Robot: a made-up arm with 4 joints.
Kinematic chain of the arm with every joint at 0, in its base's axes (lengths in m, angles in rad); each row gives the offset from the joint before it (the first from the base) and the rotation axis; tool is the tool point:
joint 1: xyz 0 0 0.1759 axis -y
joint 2: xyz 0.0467 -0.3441 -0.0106 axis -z
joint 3: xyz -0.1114 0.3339 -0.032 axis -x
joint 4: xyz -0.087 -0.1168 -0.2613 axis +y
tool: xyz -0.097 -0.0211 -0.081
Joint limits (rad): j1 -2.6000..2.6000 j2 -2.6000..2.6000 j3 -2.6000..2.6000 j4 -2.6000..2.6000
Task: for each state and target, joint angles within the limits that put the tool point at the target. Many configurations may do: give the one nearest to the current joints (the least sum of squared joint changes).
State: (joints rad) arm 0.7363 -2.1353 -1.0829 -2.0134
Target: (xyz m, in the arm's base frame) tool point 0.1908 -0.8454 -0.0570
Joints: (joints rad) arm 1.2894 -2.6000 -1.2828 -2.4756
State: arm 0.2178 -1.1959 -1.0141 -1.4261
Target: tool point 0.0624 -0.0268 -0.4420
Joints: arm 1.1492 -0.8137 -1.2023 -1.0928
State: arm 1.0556 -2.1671 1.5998 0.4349
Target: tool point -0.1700 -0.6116 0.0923
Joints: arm 1.1124 -1.1551 1.6462 0.6033
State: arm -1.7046 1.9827 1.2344 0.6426
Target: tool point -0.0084 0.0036 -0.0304
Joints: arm -2.4958 1.3492 1.8863 0.9501
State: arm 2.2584 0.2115 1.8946 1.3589
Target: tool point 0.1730 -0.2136 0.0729
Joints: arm 2.6000 -0.0371 1.0151 1.9056
